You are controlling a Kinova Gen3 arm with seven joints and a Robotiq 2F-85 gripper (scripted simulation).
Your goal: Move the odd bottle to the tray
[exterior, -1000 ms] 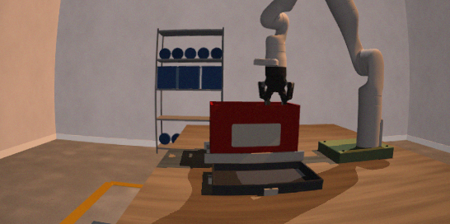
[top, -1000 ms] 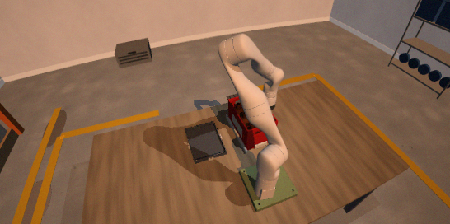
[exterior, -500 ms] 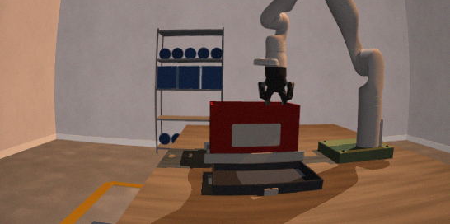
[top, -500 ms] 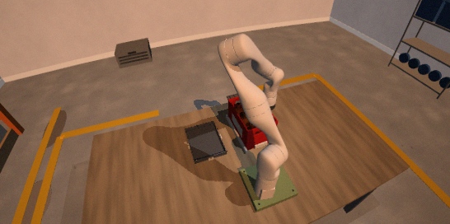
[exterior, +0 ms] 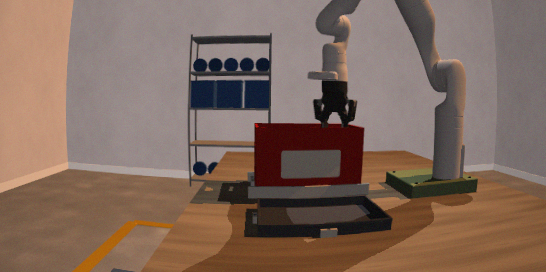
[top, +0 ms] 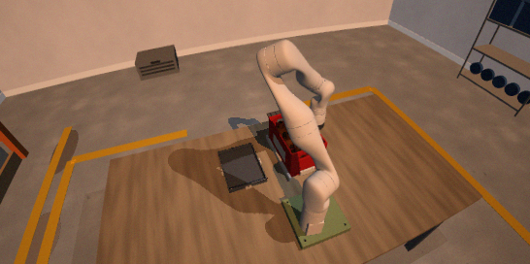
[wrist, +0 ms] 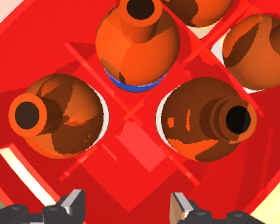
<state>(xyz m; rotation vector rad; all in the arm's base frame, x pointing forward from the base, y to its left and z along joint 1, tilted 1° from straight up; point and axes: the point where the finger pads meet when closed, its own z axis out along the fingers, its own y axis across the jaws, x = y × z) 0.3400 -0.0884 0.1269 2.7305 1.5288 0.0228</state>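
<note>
The red crate lies 8 cm ahead of my hand, 6 cm to the left of it and 7 cm below it. Also, from my hand: dark tray 2 cm ahead, 35 cm to the left, 14 cm below.
</note>
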